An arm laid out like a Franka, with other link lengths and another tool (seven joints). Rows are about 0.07 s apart.
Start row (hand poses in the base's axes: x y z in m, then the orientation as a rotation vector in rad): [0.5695 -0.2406 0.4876 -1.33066 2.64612 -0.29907]
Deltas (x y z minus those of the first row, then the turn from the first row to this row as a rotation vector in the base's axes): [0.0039 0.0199 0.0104 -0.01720 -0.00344 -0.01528]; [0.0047 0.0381 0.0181 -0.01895 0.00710 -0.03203]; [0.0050 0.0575 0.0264 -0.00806 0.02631 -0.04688]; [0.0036 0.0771 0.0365 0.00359 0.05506 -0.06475]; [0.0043 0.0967 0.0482 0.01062 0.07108 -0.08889]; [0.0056 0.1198 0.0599 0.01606 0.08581 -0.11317]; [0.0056 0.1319 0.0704 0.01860 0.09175 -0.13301]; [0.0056 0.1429 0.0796 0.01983 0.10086 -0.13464]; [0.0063 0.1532 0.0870 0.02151 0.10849 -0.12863]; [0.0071 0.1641 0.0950 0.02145 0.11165 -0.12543]
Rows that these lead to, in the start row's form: [0.5734 -0.2207 0.4980 -1.31435 2.65795 -0.32657]; [0.5742 -0.2025 0.5057 -1.29834 2.67924 -0.32503]; [0.5745 -0.1831 0.5140 -1.28513 2.70371 -0.30070]; [0.5731 -0.1635 0.5241 -1.27191 2.73779 -0.26969]; [0.5738 -0.1439 0.5358 -1.24518 2.76658 -0.25325]; [0.5751 -0.1208 0.5475 -1.21767 2.79444 -0.23966]; [0.5751 -0.1087 0.5580 -1.19268 2.81238 -0.23490]; [0.5751 -0.0977 0.5672 -1.19417 2.82075 -0.22769]; [0.5758 -0.0874 0.5746 -1.20530 2.82253 -0.21979]; [0.5766 -0.0765 0.5826 -1.21111 2.82296 -0.21748]
